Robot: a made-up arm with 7 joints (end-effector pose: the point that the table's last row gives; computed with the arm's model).
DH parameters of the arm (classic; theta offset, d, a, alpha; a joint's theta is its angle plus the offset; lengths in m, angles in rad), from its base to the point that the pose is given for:
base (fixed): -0.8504 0 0.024 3.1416
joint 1: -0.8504 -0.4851 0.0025 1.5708
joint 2: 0 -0.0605 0.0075 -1.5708
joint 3: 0 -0.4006 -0.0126 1.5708
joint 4: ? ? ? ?
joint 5: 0 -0.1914 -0.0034 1.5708
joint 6: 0 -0.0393 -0.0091 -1.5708
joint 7: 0 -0.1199 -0.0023 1.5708
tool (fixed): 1.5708 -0.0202 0 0
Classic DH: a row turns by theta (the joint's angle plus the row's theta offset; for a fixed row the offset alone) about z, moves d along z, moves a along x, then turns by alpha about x.
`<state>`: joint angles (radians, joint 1 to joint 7).
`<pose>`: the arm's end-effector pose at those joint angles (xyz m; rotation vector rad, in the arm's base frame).
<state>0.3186 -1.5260 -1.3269 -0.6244 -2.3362 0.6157 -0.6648</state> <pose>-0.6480 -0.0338 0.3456 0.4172 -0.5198 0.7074</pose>
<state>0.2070 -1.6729 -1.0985 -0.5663 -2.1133 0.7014 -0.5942</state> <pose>-0.6124 -0.0392 0.2303 0.8468 -0.8059 0.8135</pose>
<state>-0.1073 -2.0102 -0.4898 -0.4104 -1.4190 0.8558 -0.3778</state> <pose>-0.5404 -0.0684 0.0981 2.4348 -1.1048 1.0746</pose>
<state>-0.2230 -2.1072 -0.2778 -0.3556 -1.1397 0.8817 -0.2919</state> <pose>-0.5287 -0.1199 0.0885 -2.6300 0.7589 -0.8474</pose>
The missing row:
joint 4: 0 0.043 -0.0173 -1.5708
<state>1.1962 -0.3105 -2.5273 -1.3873 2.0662 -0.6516 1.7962</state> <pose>-0.2968 -0.1497 0.9603 1.5237 0.8104 -0.0551</pose>
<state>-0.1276 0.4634 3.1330 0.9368 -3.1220 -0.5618 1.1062</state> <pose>0.0419 -0.1661 1.0474 -0.4719 0.4989 0.2409</pose>
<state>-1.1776 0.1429 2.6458 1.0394 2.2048 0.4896 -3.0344</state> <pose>0.1463 -0.1621 1.1094 -0.1661 0.9780 0.8504</pose>
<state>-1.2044 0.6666 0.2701 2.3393 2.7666 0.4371 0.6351</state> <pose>0.1889 0.3009 0.4964 -1.4796 0.6984 -2.5948</pose>
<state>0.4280 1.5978 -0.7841 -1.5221 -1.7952 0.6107 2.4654</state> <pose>0.3077 -0.3867 0.7561 -0.2574 1.3768 0.4301</pose>
